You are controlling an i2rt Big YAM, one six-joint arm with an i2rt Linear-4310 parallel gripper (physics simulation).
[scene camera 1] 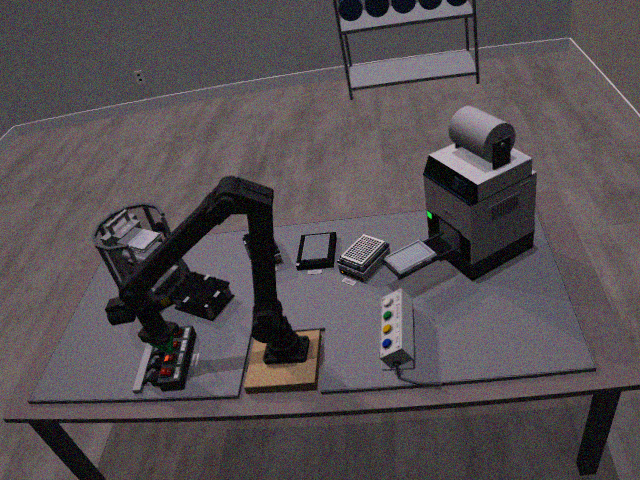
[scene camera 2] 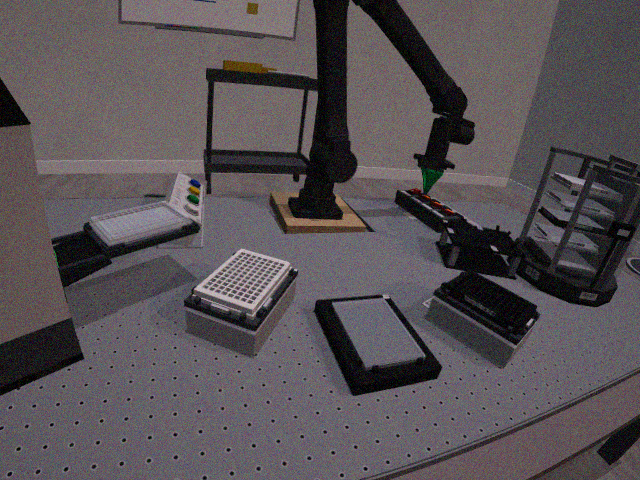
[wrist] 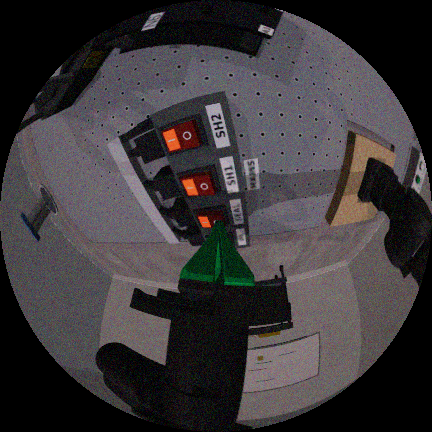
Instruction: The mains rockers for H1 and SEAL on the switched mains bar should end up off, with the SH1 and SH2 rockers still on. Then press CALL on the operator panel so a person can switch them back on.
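Places are measured from the arm's base along level axes (x down, y back, z left), in millimetres.
Where they show: gripper, fingertip midpoint: point(scene camera 1: 171, 352) point(scene camera 2: 425, 193) point(wrist: 217, 223); arm's base, link origin: point(scene camera 1: 287, 351) point(scene camera 2: 314, 211) point(wrist: 375, 179).
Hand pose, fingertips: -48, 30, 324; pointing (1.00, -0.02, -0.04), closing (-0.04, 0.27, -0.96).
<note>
Things, the pixels of their top centre, and the offset from my fingertips, as dx, dy, dz. "spot": a spot on its surface instead.
- SH2 rocker, top centre: point(wrist: 178, 137) +9, -91, +19
- SH1 rocker, top centre: point(wrist: 197, 187) +9, -41, +14
- SEAL rocker, top centre: point(wrist: 210, 223) point(scene camera 1: 168, 356) +9, +8, +10
- H1 rocker, top centre: point(scene camera 1: 165, 370) +8, +58, +5
- operator panel, top centre: point(scene camera 2: 182, 186) point(scene camera 1: 395, 316) -22, -73, -629
- round plate rack, surface spot: point(scene camera 2: 571, 294) spot: +43, -444, +107
- large machine, top centre: point(scene camera 1: 477, 116) -394, -436, -894
- pale strip, surface spot: point(wrist: 142, 192) spot: +46, -24, +105
The switched mains bar point(scene camera 1: 178, 381) point(scene camera 2: 416, 210) point(wrist: 187, 161) lies at the left of the table in scene camera 1. In the wrist view the SH2 rocker point(wrist: 181, 136) and SH1 rocker point(wrist: 198, 185) show lit orange I sides. The SEAL rocker point(scene camera 1: 166, 357) point(wrist: 204, 221) is lit too. The H1 rocker point(scene camera 1: 165, 371) looks duller red in scene camera 1; the fingers hide it in the wrist view. My gripper point(scene camera 1: 169, 351) point(scene camera 2: 425, 192) point(wrist: 217, 223) is shut and empty, its green tips at or just above the SEAL rocker's O side; contact is unclear. The operator panel point(scene camera 1: 404, 335) point(scene camera 2: 178, 192) stands right of the arm base; its CALL label is unreadable.
A black stand point(scene camera 1: 204, 296) point(scene camera 2: 478, 249) is close behind the bar, beside a round plate rack point(scene camera 2: 571, 294). The wooden arm base point(scene camera 1: 281, 379) point(wrist: 345, 185) lies between bar and panel. A large machine point(scene camera 1: 498, 222) stands at the back right. Plugs and a pale strip point(wrist: 142, 192) run along the bar.
</note>
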